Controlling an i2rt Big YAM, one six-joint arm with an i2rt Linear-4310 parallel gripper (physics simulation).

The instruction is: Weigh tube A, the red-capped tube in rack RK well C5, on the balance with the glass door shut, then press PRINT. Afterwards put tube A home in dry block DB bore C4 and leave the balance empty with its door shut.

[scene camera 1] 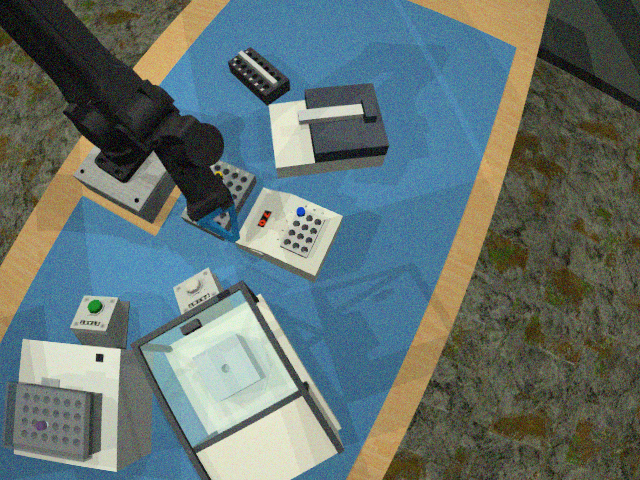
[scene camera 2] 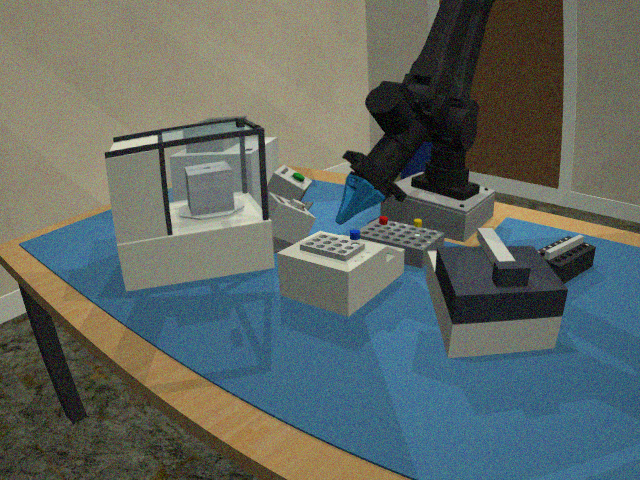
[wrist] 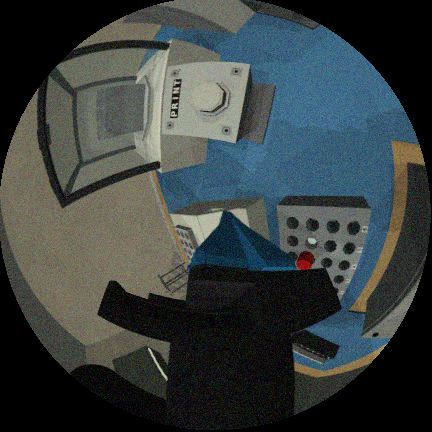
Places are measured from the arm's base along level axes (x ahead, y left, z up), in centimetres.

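Where they show: gripper, fingertip midpoint: (scene camera 1: 236,240) (scene camera 2: 337,223) (wrist: 224,216); arm's base, link origin: (scene camera 1: 130,150) (scene camera 2: 445,189).
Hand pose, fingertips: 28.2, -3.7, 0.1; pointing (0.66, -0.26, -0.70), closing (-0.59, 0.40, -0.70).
Each offset is from my fingertips to the top centre of the thing, as dx, dy, dz. "pt": to the spot under its first point.
My gripper (scene camera 1: 236,238) (scene camera 2: 339,221) (wrist: 224,216) is shut and empty, its blue tips above and beside the rack. The red-capped tube @(-7.5, +2.9, -0.4) (scene camera 2: 383,220) (wrist: 305,260) stands in the grey rack @(-8.7, +5.5, -2.9) (scene camera 2: 436,249) (wrist: 325,202); the arm hides it in scene camera 1. A white block @(+6.0, +6.3, +1.1) (scene camera 1: 276,203) (scene camera 2: 312,279) with a red display, apparently the dry block, holds a blue-capped tube @(+7.0, +8.9, +2.8) (scene camera 1: 300,211) (scene camera 2: 354,235). The balance @(+10.9, -16.9, +16.3) (scene camera 1: 268,439) (scene camera 2: 196,259) has a pale block (scene camera 1: 227,379) (scene camera 2: 209,188) on its pan. Its door's position is unclear. The PRINT button @(-1.6, -10.2, +1.6) (scene camera 1: 194,285) (wrist: 206,96) sits beside it.
A yellow-capped tube @(-9.9, +8.3, -0.5) (scene camera 1: 218,174) (scene camera 2: 417,222) is in the rack. A dark-lidded box @(+1.3, +26.6, +4.3) (scene camera 1: 346,136) (scene camera 2: 501,304) and black rack @(pt -12.0, +31.5, -4.1) (scene camera 1: 281,90) stand past it. A green button @(-14.7, -22.9, +1.6) (scene camera 1: 94,306) (scene camera 2: 298,176) stands near a white machine @(-9.0, -32.5, +13.1) (scene camera 1: 108,408) holding a purple-capped tube @(-6.1, -37.5, +13.1) (scene camera 1: 41,425).
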